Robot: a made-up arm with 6 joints. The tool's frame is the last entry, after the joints. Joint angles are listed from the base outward. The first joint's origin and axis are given. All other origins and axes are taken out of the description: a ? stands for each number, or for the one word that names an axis. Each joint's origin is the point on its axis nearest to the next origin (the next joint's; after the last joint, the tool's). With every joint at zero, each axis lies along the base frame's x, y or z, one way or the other. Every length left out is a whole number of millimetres.
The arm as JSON. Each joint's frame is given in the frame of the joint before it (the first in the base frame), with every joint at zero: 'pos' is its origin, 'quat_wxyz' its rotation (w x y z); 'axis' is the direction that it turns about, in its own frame. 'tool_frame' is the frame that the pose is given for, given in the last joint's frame.
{
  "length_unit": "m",
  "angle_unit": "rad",
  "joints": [
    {
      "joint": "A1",
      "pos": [
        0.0,
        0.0,
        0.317
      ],
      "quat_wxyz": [
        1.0,
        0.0,
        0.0,
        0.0
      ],
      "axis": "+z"
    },
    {
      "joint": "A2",
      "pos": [
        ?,
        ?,
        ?
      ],
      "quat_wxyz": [
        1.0,
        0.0,
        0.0,
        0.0
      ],
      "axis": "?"
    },
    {
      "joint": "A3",
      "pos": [
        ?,
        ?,
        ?
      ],
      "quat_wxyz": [
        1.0,
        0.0,
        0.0,
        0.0
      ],
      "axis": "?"
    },
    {
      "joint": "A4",
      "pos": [
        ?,
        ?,
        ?
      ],
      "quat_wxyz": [
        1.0,
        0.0,
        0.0,
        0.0
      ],
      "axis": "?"
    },
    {
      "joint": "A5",
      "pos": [
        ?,
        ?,
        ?
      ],
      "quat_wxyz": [
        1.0,
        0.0,
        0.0,
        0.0
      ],
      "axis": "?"
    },
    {
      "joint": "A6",
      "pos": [
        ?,
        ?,
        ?
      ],
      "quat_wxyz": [
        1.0,
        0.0,
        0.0,
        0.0
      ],
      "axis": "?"
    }
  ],
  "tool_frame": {
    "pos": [
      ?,
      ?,
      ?
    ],
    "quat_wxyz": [
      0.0,
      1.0,
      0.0,
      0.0
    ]
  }
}
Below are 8 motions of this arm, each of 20 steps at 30 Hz.
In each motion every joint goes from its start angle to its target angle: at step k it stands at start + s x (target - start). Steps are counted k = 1, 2, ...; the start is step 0. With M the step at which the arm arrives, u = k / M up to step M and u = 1 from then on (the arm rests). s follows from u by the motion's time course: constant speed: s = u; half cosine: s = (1 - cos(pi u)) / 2; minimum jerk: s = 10 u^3 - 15 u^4 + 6 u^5.
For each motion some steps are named. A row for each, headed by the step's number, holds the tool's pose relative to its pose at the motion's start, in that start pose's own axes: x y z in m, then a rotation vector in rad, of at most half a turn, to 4 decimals.
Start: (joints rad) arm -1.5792 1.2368 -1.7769 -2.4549 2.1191 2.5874
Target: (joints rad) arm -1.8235 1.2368 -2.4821 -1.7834 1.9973 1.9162
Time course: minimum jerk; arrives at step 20
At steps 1, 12, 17, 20:
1: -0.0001 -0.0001 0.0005 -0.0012 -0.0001 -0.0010
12: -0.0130 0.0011 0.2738 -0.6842 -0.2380 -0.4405
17: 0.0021 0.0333 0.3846 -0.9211 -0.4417 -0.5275
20: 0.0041 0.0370 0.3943 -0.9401 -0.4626 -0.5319

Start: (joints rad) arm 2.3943 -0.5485 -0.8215 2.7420 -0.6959 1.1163
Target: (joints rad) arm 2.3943 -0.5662 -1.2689 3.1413 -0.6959 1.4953
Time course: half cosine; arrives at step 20
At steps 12, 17, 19, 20:
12: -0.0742 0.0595 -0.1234 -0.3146 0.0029 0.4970
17: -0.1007 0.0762 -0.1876 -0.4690 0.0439 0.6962
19: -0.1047 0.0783 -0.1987 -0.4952 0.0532 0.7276
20: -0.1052 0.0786 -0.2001 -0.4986 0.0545 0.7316

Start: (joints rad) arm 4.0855 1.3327 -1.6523 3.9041 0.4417 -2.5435
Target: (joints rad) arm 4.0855 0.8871 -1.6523 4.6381 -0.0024 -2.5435
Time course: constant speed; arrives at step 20
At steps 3, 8, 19, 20:
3: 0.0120 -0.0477 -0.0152 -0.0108 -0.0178 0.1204
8: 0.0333 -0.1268 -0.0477 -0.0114 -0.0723 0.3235
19: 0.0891 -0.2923 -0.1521 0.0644 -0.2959 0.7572
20: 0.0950 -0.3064 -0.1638 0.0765 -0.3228 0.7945

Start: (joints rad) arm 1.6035 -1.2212 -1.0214 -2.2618 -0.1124 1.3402
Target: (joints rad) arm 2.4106 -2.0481 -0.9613 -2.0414 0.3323 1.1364
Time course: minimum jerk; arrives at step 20
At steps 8, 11, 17, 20:
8: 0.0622 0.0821 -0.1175 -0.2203 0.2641 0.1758
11: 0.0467 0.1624 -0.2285 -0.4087 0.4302 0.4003
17: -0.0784 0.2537 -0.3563 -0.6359 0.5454 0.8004
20: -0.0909 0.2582 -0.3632 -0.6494 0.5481 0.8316

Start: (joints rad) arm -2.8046 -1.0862 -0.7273 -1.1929 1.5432 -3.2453
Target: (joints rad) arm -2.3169 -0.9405 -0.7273 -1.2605 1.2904 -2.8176
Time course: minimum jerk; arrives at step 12
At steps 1, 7, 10, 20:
1: -0.0005 0.0005 -0.0006 0.0000 -0.0033 0.0006
7: -0.0483 0.0670 -0.0920 -0.0550 -0.4226 0.0801
10: -0.0547 0.1017 -0.1448 -0.1240 -0.6205 0.1147
20: -0.0547 0.1057 -0.1511 -0.1336 -0.6427 0.1183

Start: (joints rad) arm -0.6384 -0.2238 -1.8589 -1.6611 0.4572 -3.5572
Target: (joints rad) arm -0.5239 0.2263 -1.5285 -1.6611 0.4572 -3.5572
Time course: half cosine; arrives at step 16
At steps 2, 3, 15, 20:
2: -0.0142 0.0153 0.0053 -0.0222 -0.0169 -0.0110
3: -0.0314 0.0340 0.0109 -0.0491 -0.0375 -0.0246
15: -0.3197 0.4258 -0.0465 -0.5541 -0.4462 -0.3218
20: -0.3220 0.4299 -0.0487 -0.5593 -0.4506 -0.3253

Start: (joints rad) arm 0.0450 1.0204 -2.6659 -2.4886 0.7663 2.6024
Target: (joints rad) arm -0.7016 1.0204 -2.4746 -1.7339 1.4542 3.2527
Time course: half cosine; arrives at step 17
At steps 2, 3, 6, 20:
2: -0.0029 0.0215 0.0085 -0.0459 0.0122 0.0221
3: -0.0058 0.0481 0.0182 -0.1019 0.0291 0.0484
6: -0.0121 0.1847 0.0552 -0.3737 0.1458 0.1652
20: 0.0737 0.6833 0.0160 -1.1878 0.9715 0.3385

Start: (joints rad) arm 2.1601 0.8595 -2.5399 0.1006 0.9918 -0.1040
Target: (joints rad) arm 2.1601 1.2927 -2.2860 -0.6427 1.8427 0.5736
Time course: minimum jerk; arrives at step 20
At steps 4, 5, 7, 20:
4: -0.0149 0.0027 0.0310 -0.0306 -0.0919 0.0192
5: -0.0276 0.0050 0.0547 -0.0574 -0.1634 0.0345
7: -0.0683 0.0122 0.1196 -0.1476 -0.3651 0.0785
20: -0.3755 0.0588 0.3728 -1.0535 -1.2695 0.1973

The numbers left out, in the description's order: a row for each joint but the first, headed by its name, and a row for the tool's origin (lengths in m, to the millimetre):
A2: xyz 0.0 0.0 0.0, axis +y
A3: xyz 0.057 0.0 0.303, axis +y
A4: xyz 0.116 0.0 -0.513, axis -z
A5: xyz 0.0 0.0 0.0, axis +y
A6: xyz 0.048 0.0 -0.061, axis -z
tool: xyz 0.0 0.0 0.0

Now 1 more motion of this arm.
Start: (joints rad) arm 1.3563 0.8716 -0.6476 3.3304 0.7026 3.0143
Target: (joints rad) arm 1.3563 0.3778 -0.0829 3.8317 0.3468 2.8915
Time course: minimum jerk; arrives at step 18
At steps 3, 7, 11, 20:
3: -0.0024 0.0007 -0.0067 -0.0097 -0.0165 0.0090
7: -0.0222 0.0049 -0.0564 -0.0756 -0.1388 0.0793
11: -0.0600 0.0081 -0.1315 -0.1546 -0.3241 0.2006
20: -0.0927 0.0080 -0.1843 -0.1962 -0.4565 0.3012

